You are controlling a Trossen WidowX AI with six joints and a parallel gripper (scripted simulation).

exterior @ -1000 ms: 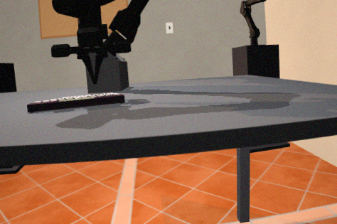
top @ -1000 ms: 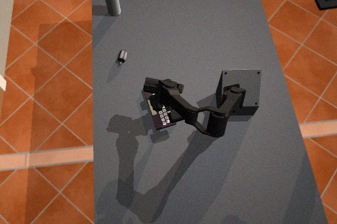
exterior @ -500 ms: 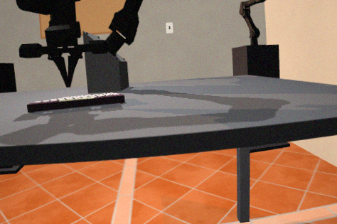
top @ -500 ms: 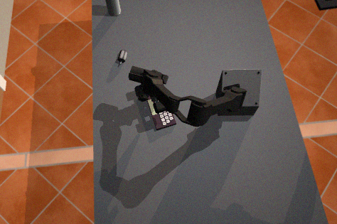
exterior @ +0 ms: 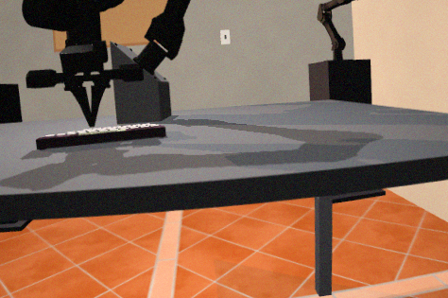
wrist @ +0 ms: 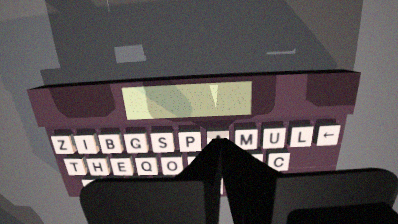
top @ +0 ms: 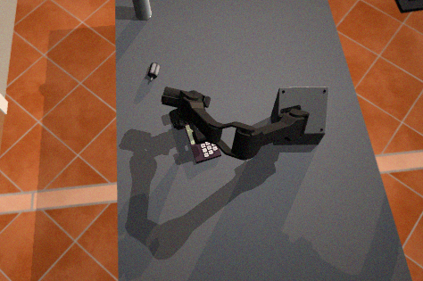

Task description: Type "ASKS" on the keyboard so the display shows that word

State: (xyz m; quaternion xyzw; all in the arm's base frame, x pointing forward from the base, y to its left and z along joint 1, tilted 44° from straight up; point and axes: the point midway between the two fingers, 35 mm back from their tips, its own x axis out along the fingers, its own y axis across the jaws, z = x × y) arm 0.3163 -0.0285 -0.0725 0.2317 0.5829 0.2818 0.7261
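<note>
My gripper is now 10 mm short of the left-arrow key, 70 mm to the left of it and 40 mm above it.
</note>
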